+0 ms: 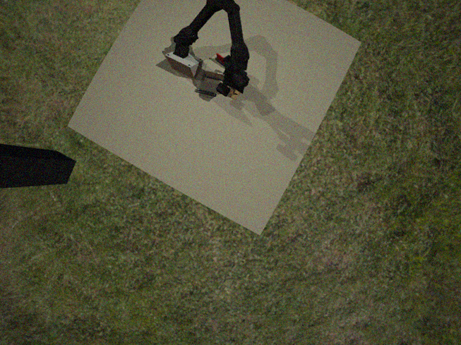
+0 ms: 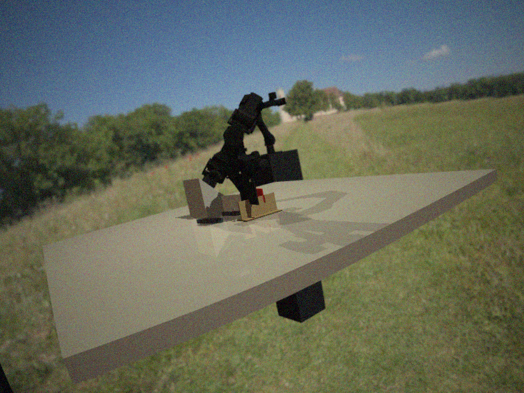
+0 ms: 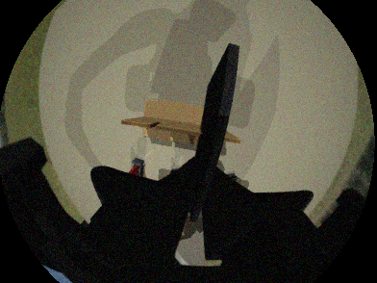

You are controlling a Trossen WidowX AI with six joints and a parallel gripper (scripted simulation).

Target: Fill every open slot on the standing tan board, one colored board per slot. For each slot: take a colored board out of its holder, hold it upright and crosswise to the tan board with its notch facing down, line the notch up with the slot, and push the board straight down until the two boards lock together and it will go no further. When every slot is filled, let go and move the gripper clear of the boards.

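Now: gripper tip 30 mm short of the tan board, 20 mm to the right of it and 40 mm above it. Round my gripper tip: dark board 30 mm ahead; red board 100 mm behind, 120 mm to the left, 40 mm below.
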